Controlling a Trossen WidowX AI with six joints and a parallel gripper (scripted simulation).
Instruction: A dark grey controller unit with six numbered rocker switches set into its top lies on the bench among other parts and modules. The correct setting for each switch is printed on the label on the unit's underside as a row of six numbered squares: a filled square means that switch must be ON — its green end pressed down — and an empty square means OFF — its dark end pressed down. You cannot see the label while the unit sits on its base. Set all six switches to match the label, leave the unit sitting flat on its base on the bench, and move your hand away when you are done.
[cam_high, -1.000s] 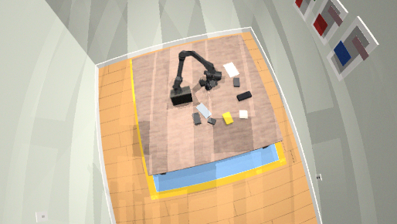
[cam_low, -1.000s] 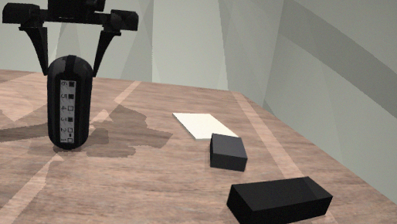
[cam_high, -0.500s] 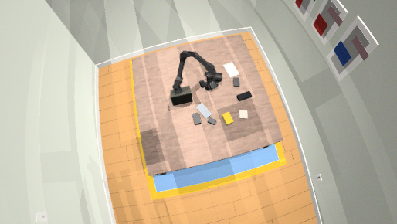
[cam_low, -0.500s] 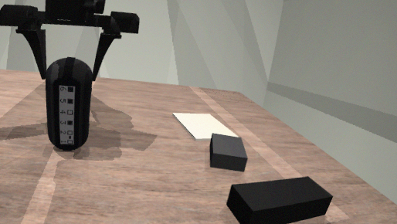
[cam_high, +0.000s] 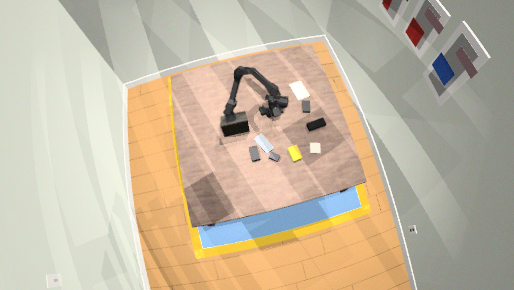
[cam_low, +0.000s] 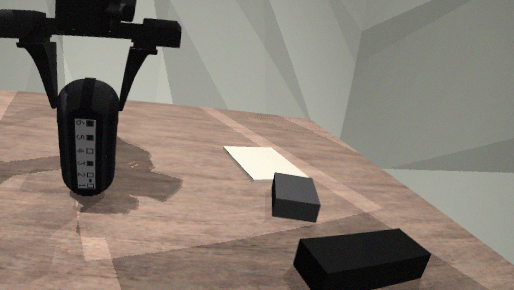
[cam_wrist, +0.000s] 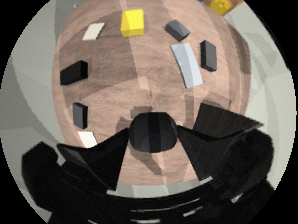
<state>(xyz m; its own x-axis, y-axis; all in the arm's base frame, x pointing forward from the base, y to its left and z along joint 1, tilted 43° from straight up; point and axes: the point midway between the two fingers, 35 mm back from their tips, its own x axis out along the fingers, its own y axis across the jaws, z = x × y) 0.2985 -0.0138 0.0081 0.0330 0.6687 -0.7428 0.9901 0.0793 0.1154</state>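
My gripper tip is now 110 mm past the pale grey plate, 160 mm to the left of it and 120 mm above it. From my gripper tip the other things lie so: yellow block (80 mm ahead, 290 mm to the right, 110 mm below); long black block (300 mm ahead, 120 mm to the right, 100 mm below); dark grey block (270 mm ahead, 50 mm to the left, 110 mm below).
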